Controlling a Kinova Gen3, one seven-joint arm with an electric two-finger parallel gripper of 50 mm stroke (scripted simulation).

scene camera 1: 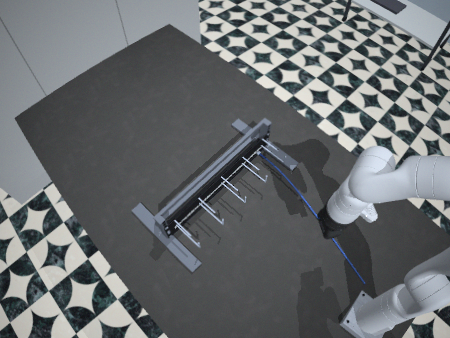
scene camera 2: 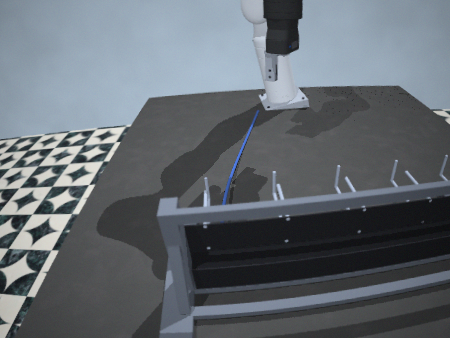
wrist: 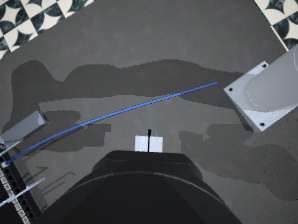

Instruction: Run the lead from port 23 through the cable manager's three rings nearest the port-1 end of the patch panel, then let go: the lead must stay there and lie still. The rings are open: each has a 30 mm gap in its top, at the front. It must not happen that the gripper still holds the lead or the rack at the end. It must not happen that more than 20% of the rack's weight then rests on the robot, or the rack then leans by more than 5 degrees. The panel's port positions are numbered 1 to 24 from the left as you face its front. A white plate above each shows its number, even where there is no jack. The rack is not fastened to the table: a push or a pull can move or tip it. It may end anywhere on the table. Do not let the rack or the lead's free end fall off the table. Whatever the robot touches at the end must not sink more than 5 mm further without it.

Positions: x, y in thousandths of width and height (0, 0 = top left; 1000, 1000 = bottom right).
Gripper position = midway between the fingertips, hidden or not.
Observation:
I see my gripper (scene camera 2: 603, 238) and a grey rack (scene camera 2: 588, 750).
The grey rack also shows in scene camera 1 (scene camera 1: 581, 389). My gripper is seen too in the wrist view (wrist: 502, 614).

